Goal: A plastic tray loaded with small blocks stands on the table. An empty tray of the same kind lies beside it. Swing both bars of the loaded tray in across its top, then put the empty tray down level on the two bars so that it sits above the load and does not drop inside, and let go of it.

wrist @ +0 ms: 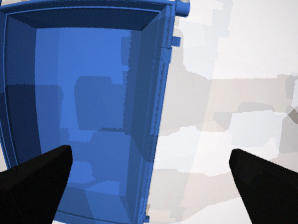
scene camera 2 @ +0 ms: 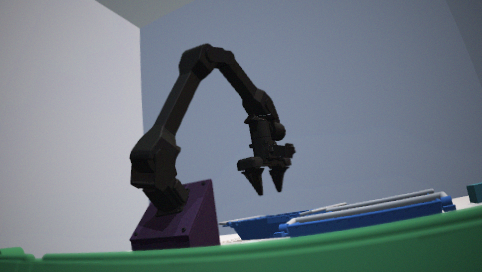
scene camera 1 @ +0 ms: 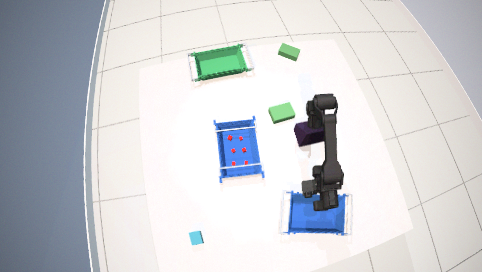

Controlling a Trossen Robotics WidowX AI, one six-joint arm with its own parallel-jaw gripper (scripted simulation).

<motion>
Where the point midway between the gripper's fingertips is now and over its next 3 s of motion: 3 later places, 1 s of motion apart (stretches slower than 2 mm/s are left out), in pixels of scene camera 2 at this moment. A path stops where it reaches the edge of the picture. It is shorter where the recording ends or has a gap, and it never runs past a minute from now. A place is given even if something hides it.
My gripper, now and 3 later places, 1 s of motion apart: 270, 193; 264, 233; 265, 235; 259, 210
</motion>
